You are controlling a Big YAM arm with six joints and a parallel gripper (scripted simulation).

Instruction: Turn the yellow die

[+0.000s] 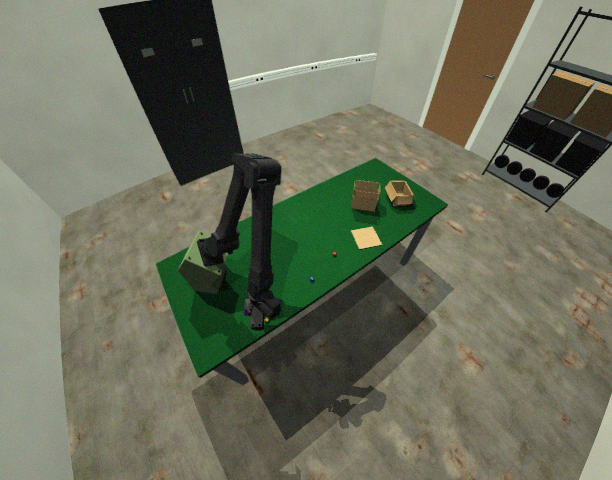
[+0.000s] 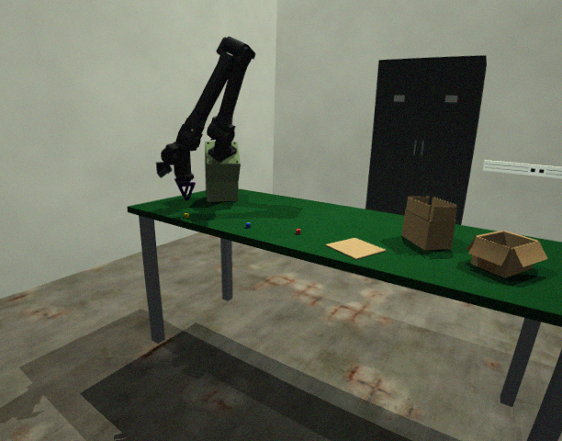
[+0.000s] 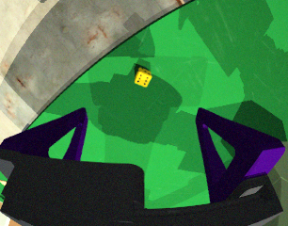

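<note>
Now: hand 80 mm above the yellow die. Also, from my hand: tan mat: 710 mm ahead, 50 mm to the left, 90 mm below; then red die: 490 mm ahead, 80 mm to the left, 80 mm below; then blue die: 290 mm ahead, 40 mm to the left, 80 mm below.
</note>
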